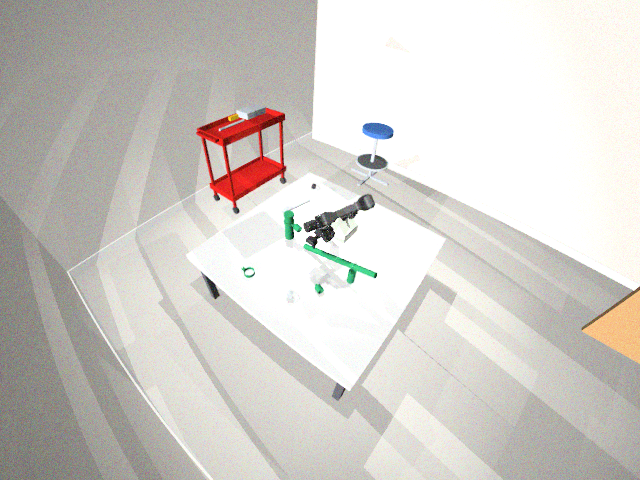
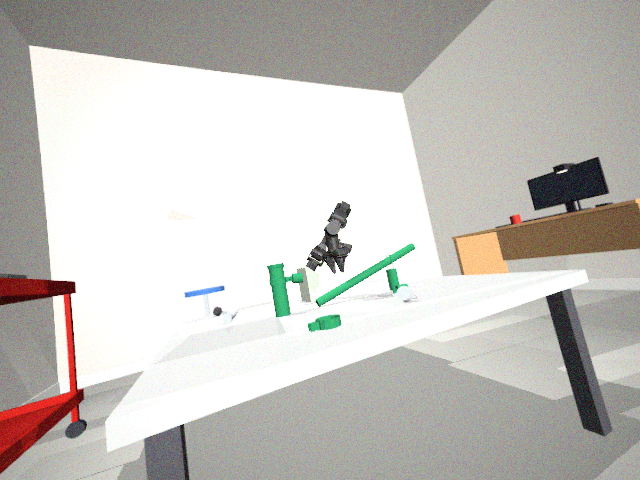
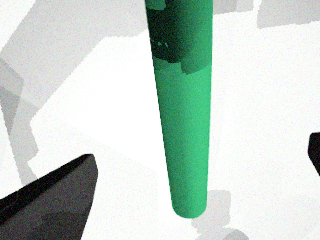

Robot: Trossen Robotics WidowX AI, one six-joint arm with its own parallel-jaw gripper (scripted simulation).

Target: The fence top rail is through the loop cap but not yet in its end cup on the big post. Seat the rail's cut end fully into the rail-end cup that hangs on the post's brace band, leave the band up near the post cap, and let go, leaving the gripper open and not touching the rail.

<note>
The gripper [image 3: 202, 154] is open and holds nothing. Also in view: a green top rail [image 2: 330, 295].
The green top rail is seen too in image 3 [image 3: 182, 45].
</note>
